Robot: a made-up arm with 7 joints.
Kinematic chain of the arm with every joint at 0, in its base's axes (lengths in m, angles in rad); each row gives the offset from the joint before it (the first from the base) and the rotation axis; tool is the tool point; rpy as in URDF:
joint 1: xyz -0.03 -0.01 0.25 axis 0 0.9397 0.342
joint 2: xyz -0.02 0 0.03 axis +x
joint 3: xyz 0 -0.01 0 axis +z
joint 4: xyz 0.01 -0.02 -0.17 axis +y
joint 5: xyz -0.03 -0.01 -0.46 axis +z
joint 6: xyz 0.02 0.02 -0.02 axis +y
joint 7: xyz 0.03 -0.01 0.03 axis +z
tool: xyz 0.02 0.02 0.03 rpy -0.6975 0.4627 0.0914
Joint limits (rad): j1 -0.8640..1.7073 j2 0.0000..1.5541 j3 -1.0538..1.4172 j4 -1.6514..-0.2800 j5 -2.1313..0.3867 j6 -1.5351..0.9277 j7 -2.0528..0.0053
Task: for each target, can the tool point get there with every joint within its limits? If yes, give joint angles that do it. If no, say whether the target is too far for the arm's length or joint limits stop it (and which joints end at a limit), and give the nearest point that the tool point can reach.
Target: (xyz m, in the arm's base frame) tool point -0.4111 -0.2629 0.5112
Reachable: no: joint limits stop it (at a limit: joint 1, joint 3, joint 4, joint 5) | nearest point -0.5593 -0.2423 0.3287 | short by 0.236 m
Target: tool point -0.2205 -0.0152 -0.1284
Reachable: yes | joints 1.2931 0.9857 -0.6565 -1.5345 -0.0010 -0.2402 -1.6413
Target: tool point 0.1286 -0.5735 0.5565
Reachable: no: joint limits stop it (at a limit: joint 1, joint 2, joint 4, joint 6) | nearest point 0.1284 -0.4391 0.4329 | short by 0.183 m
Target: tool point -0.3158 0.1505 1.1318
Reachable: no: too far | nearest point -0.1808 0.1652 0.7582 | short by 0.398 m
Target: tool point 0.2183 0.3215 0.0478
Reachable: yes | joints 0.6715 1.2613 0.3365 -1.4183 -1.7971 -0.5216 -0.4926
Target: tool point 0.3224 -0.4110 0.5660
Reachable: no: joint limits stop it (at a limit: joint 1, joint 2, joint 4, joint 6) | nearest point 0.2790 -0.3425 0.4829 | short by 0.116 m
